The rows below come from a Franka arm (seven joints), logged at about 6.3 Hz.
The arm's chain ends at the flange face. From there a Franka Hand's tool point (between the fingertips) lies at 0.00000 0.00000 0.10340 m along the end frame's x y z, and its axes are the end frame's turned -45 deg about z.
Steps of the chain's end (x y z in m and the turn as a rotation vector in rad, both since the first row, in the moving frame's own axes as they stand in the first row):
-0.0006, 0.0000, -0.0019, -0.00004, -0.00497, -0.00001
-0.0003, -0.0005, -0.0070, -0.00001, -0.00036, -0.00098
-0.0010, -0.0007, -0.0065, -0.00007, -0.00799, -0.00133
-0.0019, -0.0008, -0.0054, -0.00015, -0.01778, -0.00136
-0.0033, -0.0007, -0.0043, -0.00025, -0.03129, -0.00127
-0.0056, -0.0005, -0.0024, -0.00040, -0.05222, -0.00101
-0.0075, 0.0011, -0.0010, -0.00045, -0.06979, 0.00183
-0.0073, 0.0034, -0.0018, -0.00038, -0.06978, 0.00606
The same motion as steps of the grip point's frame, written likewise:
-0.0008, -0.0008, -0.0019, 0.00349, -0.00354, -0.00001
0.0001, -0.0006, -0.0070, 0.00025, -0.00026, -0.00098
-0.0008, -0.0018, -0.0065, 0.00560, -0.00570, -0.00133
-0.0021, -0.0032, -0.0054, 0.01247, -0.01268, -0.00136
-0.0041, -0.0051, -0.0044, 0.02195, -0.02230, -0.00127
-0.0075, -0.0081, -0.0025, 0.03664, -0.03721, -0.00101
-0.0112, -0.0096, -0.0013, 0.04903, -0.04967, 0.00183
-0.0127, -0.0078, -0.0021, 0.04907, -0.04961, 0.00606

